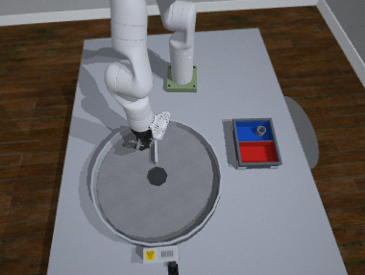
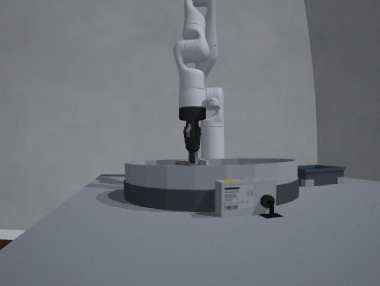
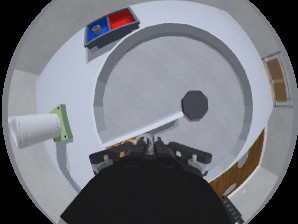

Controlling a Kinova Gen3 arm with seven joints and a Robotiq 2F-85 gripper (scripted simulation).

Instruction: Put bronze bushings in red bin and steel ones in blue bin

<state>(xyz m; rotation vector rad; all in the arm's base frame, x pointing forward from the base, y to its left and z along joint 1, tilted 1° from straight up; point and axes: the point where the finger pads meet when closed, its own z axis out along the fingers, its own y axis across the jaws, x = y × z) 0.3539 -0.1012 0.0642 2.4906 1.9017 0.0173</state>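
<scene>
Now: the bin 38 cm to the left of my hand, 6 cm below it and 4 cm behind it. Round my hand: round grey turntable: 11 cm ahead, 4 cm to the left, 3 cm below.
</scene>
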